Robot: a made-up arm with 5 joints.
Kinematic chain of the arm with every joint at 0, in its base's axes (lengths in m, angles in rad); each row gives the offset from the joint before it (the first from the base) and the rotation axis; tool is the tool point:
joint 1: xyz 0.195 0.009 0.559 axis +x
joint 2: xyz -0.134 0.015 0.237 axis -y
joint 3: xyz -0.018 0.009 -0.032 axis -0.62 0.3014 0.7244
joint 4: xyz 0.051 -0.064 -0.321 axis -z
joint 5: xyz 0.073 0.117 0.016 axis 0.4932 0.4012 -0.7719
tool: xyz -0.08 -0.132 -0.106
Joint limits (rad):
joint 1: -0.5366..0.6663
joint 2: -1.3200..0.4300
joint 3: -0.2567..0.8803
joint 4: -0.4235..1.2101
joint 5: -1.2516..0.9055
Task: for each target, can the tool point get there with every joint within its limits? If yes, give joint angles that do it. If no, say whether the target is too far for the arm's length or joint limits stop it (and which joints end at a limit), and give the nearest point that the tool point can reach.
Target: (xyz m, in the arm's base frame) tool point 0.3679 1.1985 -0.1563
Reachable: no: too far | nearest point 0.1618 0.2038 0.4419 | short by 1.179 m
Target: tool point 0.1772 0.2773 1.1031
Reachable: no: joint limits stop it (at a limit: joint 1, joint 2, joint 3, joint 5) | nearest point 0.3003 0.1948 0.5843 | short by 0.540 m
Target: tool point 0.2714 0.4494 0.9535
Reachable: no: joint limits stop it (at a limit: joint 1, joint 2, joint 3, joint 5) | nearest point 0.2934 0.1979 0.5820 | short by 0.449 m
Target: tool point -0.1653 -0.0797 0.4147
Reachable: yes | joints 0.2001 -0.5262 0.4951 0.8113 0.2653
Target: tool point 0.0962 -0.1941 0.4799
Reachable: yes | joints -0.3529 -0.3582 0.4713 0.2574 -0.9391
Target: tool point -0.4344 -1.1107 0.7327
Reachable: no: too far | nearest point -0.2864 -0.3371 0.6288 | short by 0.794 m
